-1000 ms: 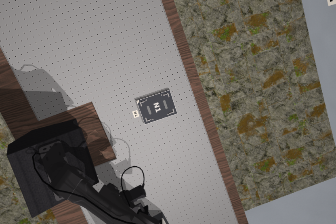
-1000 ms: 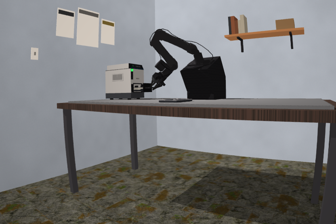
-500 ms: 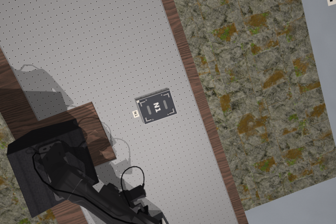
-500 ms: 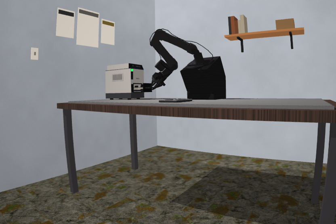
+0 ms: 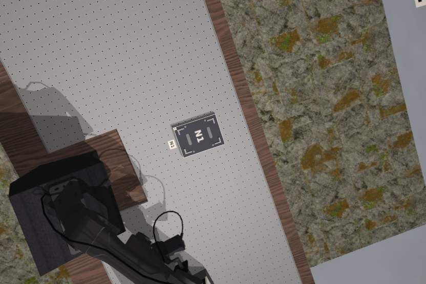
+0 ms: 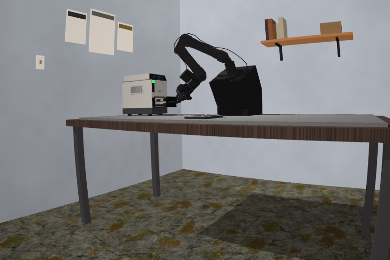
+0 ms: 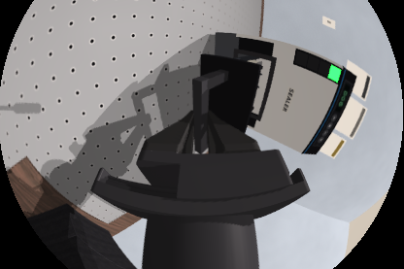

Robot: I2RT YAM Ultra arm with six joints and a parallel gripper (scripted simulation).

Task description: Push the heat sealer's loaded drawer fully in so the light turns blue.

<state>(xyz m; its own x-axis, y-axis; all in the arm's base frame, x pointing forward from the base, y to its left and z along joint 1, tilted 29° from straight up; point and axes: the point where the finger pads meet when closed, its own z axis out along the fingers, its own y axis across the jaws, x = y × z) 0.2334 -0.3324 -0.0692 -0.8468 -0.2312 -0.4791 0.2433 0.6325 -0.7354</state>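
Now: the sealer drawer 20 mm ahead of my hand, 100 mm to the right of it and 10 mm below it. Also, from my hand: label tag (110 mm ahead, 400 mm to the left, 90 mm below).
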